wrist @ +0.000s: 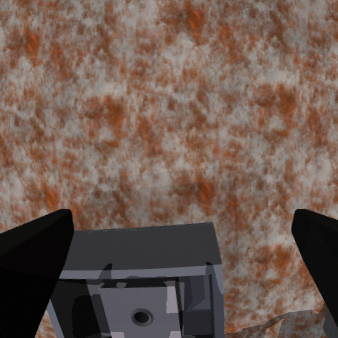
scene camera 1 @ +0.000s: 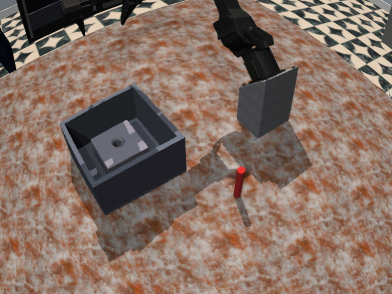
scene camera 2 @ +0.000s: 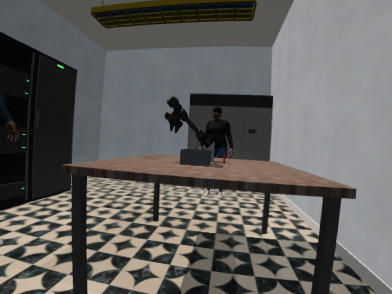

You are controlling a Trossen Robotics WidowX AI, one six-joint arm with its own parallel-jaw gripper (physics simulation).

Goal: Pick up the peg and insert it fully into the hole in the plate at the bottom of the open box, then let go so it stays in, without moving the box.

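Places are measured from the arm's base along level axes (x ahead, y left, z up), in centimetres.
Pixels of known places: gripper, between the fingertips: [wrist: 185, 221] [scene camera 1: 102, 29] [scene camera 2: 173, 132]; arm's base, origin of its link: [scene camera 1: 267, 77] [scene camera 2: 210, 146].
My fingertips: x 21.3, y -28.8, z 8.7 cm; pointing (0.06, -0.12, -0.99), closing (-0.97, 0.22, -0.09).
Ahead of a thing's pixels: the offset from my fingertips to its top centre. "pt": to the spot under its first point. Level surfaces: height alone.
The red peg {dx -3.0, dy +39.1, dz -13.4 cm} [scene camera 1: 239, 183] [scene camera 2: 224, 158] stands upright on the table, to the right of the open box in both scene views. The dark grey box {dx +8.9, dy +18.1, dz -11.6 cm} [scene camera 1: 150, 167] [scene camera 2: 195, 157] [wrist: 145, 247] is open at the top. A light grey plate {dx +8.9, dy +18.1, dz -15.3 cm} [scene camera 1: 131, 148] [wrist: 120, 300] with a round hole {pt dx +8.6, dy +17.3, dz -16.4 cm} [scene camera 1: 117, 142] [wrist: 142, 317] lies at its bottom; the hole looks empty. My gripper [scene camera 1: 103, 29] [scene camera 2: 174, 131] [wrist: 185, 221] is open and empty, high above the table and well away from the peg. The peg does not show in the wrist view.
A tall grey block [scene camera 1: 265, 105] stands at the arm's base, behind the peg in the first scene view. The arm [scene camera 2: 192, 125] rises over the table {dz -21.4 cm} [scene camera 2: 150, 171]. A person [scene camera 2: 218, 132] stands behind the table. The box walls stand higher than the plate.
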